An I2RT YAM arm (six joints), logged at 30 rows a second.
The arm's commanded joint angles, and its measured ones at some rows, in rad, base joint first. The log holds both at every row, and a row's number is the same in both.
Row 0, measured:
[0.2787, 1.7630, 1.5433, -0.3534, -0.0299, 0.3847]
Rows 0 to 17, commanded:
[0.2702, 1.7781, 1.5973, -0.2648, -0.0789, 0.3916]
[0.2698, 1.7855, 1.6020, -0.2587, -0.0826, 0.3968]
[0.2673, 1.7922, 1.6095, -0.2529, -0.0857, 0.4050]
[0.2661, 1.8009, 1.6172, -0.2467, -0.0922, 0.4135]
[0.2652, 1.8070, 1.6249, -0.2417, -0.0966, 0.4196]
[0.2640, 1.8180, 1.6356, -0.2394, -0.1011, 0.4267]
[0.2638, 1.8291, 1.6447, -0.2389, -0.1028, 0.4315]
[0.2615, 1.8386, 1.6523, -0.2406, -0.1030, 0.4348]
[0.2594, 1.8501, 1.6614, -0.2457, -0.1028, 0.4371]
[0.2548, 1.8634, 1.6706, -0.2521, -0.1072, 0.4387]
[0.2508, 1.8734, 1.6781, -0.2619, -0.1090, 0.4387]
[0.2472, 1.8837, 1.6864, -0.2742, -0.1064, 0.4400]
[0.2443, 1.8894, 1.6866, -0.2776, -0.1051, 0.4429]
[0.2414, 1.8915, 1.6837, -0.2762, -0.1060, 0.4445]
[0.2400, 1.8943, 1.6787, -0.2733, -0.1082, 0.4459]
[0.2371, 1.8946, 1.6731, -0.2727, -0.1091, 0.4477]
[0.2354, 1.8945, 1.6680, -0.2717, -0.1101, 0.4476]
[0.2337, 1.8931, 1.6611, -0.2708, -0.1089, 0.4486]
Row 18, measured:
[0.2428, 1.9007, 1.6539, -0.2974, -0.0944, 0.4374]
